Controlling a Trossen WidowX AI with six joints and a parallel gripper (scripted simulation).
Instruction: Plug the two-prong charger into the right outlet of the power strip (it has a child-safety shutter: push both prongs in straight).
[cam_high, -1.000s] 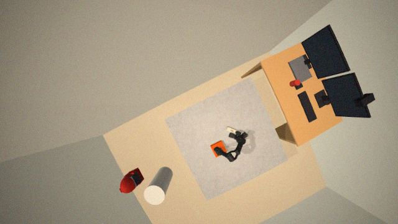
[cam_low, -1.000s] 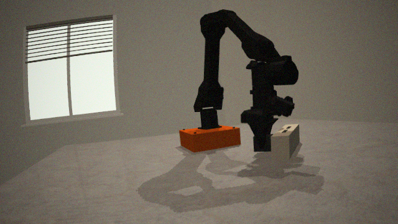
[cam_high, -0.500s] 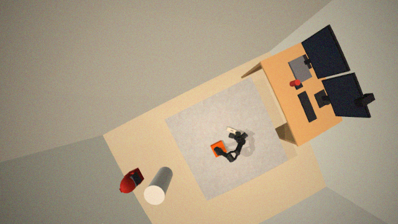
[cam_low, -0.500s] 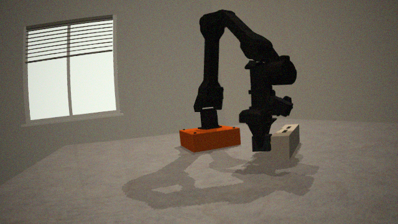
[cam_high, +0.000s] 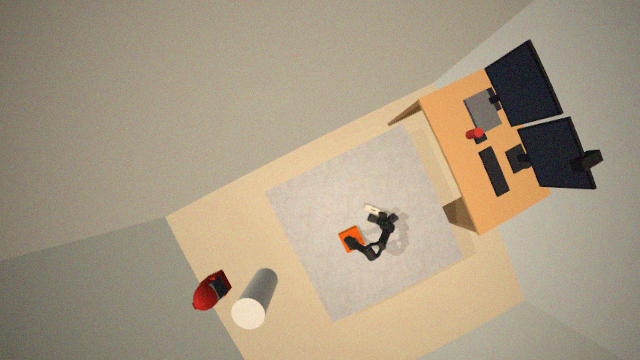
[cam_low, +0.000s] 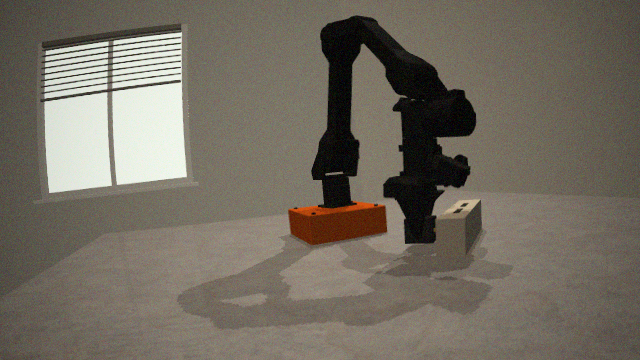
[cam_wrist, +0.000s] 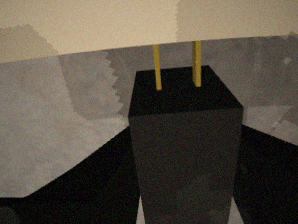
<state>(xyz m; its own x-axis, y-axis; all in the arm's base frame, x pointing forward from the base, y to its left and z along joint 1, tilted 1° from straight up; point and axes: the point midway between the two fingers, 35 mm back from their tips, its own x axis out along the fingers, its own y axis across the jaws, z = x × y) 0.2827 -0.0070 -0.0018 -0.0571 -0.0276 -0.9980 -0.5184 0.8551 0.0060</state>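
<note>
The black two-prong charger lies 10 mm to the left of my gripper tip, 10 mm ahead of it and 10 mm above it.
</note>
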